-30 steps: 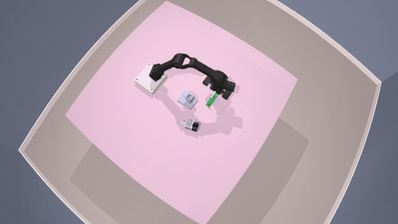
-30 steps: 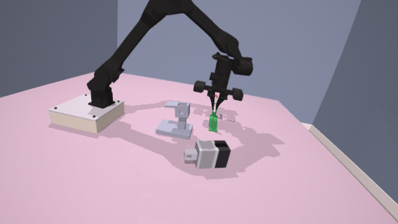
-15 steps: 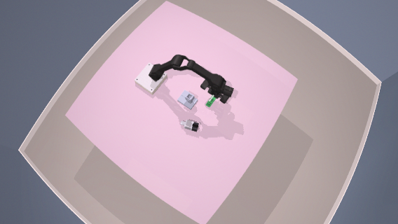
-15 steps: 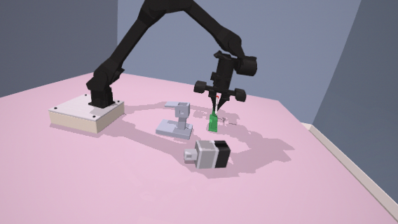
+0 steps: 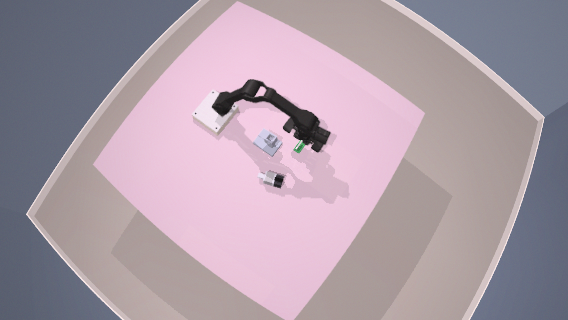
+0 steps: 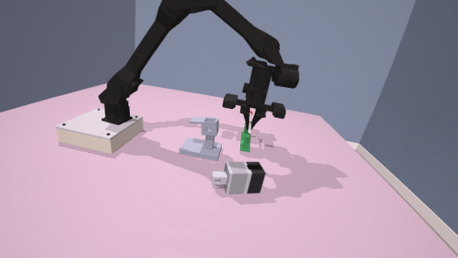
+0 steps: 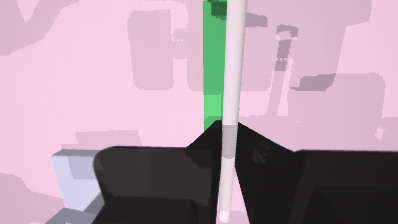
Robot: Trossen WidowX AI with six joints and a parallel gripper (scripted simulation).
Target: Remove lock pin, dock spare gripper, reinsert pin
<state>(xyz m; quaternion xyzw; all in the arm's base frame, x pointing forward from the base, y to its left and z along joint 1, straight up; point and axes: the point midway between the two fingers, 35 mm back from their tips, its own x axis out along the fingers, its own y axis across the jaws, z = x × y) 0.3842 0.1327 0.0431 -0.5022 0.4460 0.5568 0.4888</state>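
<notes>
Right now my gripper tip is 20 mm to the right of the green see-through block and 30 mm above it. Also, from my gripper tip: mount socket: 110 mm behind, 100 mm to the right; spare gripper: 10 mm ahead, 230 mm to the right, 30 mm below.
</notes>
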